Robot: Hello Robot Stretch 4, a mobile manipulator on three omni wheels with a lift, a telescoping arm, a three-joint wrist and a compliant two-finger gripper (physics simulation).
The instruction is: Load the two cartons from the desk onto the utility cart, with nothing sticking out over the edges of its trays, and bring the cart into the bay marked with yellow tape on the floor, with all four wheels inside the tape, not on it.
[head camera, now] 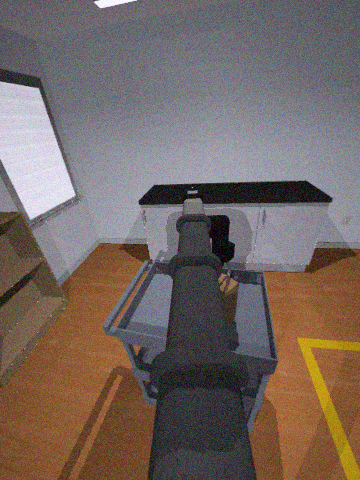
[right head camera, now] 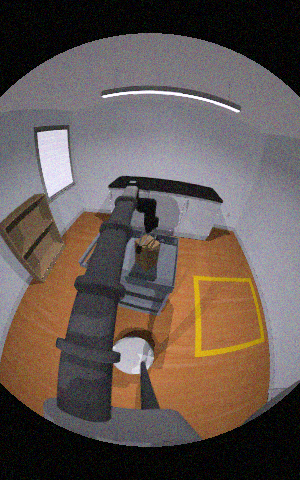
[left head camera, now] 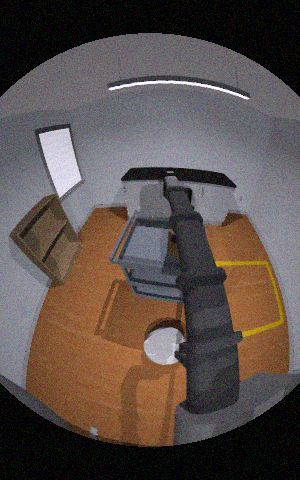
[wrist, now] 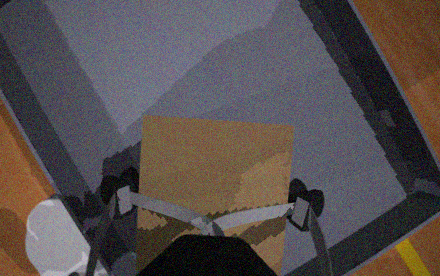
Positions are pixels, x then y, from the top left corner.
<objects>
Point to a window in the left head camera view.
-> At 55,143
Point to a window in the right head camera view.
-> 52,147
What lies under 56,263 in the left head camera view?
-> A wooden bookshelf.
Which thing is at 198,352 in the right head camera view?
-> A yellow tape bay.
</objects>
